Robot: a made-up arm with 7 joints.
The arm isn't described. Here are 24 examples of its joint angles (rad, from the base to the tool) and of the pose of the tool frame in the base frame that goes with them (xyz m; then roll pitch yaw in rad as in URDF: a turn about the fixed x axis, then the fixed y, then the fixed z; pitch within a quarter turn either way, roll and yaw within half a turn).
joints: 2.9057 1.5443 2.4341 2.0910 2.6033 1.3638 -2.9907
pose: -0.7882 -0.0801 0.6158 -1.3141 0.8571 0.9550
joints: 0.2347 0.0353 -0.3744 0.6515 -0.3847 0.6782 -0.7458
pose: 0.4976 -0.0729 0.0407 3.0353 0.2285 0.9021
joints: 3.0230 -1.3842 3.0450 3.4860 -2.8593 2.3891 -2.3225
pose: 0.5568 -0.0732 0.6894 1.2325 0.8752 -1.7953
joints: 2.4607 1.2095 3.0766 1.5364 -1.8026 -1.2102 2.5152
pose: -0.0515 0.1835 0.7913 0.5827 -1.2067 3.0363
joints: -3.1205 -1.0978 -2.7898 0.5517 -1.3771 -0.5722 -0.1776
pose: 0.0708 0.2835 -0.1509 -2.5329 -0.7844 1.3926
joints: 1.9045 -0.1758 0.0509 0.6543 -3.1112 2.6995 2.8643
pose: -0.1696 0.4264 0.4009 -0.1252 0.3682 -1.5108
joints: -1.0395 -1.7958 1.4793 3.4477 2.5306 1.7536 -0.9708
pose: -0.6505 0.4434 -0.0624 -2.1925 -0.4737 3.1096
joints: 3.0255 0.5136 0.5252 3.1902 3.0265 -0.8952 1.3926
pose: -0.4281 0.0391 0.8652 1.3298 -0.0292 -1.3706
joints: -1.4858 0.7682 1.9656 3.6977 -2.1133 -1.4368 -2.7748
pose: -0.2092 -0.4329 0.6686 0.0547 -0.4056 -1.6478
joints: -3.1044 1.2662 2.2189 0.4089 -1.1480 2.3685 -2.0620
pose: 0.1412 -0.2886 0.2229 -2.2649 -0.0936 1.6181
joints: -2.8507 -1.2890 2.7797 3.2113 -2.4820 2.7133 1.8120
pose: 0.5759 0.1696 0.6223 -1.5057 -0.0312 2.0050
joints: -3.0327 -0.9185 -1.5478 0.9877 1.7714 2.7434 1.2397
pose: 0.0042 0.4547 0.4303 -0.8771 0.1055 -2.6372
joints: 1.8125 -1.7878 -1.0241 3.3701 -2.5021 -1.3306 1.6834
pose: 0.0741 -0.6980 0.0988 -0.6398 -0.3496 -2.8553
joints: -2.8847 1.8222 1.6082 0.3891 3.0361 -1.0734 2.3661
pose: 0.1906 -0.1293 0.2413 -1.4204 -1.0075 -0.7653
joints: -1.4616 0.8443 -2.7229 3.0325 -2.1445 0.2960 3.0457
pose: 0.0240 -0.6909 0.8275 0.7574 0.3558 0.0981
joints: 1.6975 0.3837 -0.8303 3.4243 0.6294 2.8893 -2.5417
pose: -0.1427 0.2265 0.8313 -2.9994 0.2115 -2.1599
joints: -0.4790 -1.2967 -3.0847 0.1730 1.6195 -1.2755 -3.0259
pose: 0.1098 0.0892 -0.0301 -1.7299 0.5370 -0.8347
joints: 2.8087 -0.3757 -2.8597 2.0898 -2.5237 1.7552 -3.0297
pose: 0.6403 -0.1804 0.7640 -0.7212 0.3681 3.0166
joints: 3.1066 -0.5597 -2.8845 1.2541 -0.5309 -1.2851 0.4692
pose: 0.6137 0.1793 0.2744 -0.5127 -1.1098 -1.9018
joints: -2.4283 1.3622 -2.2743 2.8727 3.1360 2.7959 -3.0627
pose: -0.5163 -0.5353 0.3098 2.2177 -0.4767 1.4045
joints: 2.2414 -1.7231 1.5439 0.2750 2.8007 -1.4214 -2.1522
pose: -0.1668 0.0004 0.2764 0.8624 -0.9771 -3.0447
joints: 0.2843 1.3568 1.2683 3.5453 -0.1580 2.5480 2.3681
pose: 0.6927 0.0872 0.3726 2.1276 0.5851 -1.9852
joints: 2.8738 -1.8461 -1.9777 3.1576 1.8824 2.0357 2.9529
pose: 0.7778 -0.2789 0.1685 0.0592 0.2086 2.7119
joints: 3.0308 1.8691 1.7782 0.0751 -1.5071 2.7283 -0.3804
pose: 0.1194 -0.2049 0.1541 -2.8912 0.8195 0.2130
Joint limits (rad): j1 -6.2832..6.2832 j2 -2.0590..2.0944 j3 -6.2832..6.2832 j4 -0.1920..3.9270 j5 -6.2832..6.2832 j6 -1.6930..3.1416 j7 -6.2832..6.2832
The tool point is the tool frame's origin. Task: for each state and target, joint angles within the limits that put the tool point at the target. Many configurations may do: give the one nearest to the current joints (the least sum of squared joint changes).
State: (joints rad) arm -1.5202 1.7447 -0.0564 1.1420 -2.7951 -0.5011 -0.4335
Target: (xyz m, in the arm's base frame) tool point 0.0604 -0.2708 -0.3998
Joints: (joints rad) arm -1.5104 1.5874 -0.0093 1.5737 -2.7394 -0.3170 -0.4335
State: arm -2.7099 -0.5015 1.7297 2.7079 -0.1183 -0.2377 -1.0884
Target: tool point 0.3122 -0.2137 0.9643
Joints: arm -2.8730 -0.2702 1.6336 2.1862 -0.1081 -0.8354 -1.0884
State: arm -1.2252 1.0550 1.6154 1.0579 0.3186 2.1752 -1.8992
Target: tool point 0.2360 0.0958 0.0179
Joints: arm -1.2899 0.9371 1.0536 0.6265 0.0196 2.1924 -1.8992
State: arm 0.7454 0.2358 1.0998 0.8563 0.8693 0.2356 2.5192
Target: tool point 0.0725 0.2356 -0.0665
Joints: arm 0.7305 -0.0726 1.0729 0.0129 1.1238 -0.2233 2.5192
